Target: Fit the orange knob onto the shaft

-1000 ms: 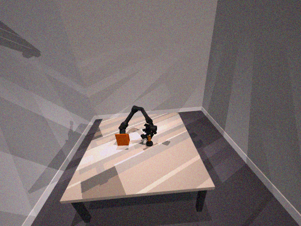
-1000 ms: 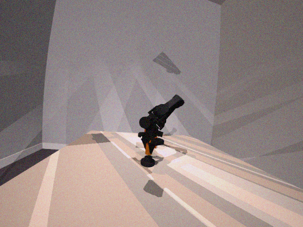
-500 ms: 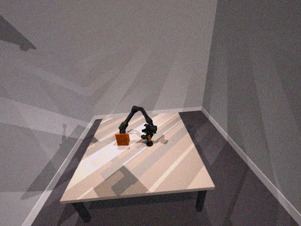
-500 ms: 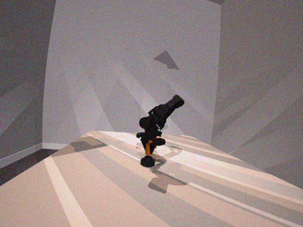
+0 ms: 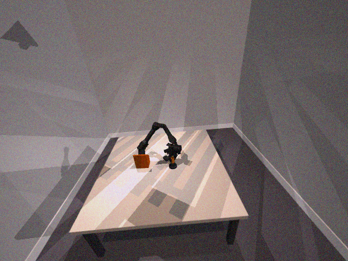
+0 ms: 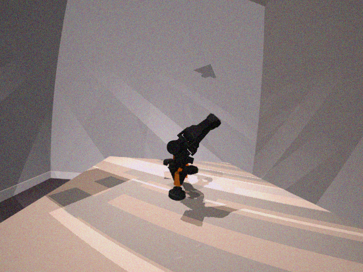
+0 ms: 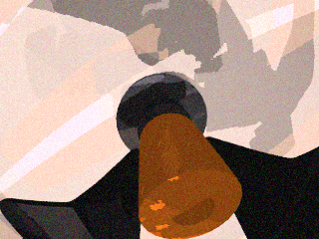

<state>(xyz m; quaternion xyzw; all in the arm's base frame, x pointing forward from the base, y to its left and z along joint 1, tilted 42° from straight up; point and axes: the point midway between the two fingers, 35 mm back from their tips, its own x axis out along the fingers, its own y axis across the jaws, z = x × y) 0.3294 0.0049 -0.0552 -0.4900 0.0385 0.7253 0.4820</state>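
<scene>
The orange knob lies 2 cm above my gripper tip. From my gripper tip the other things lie so: pedestal (4 cm below).
</scene>
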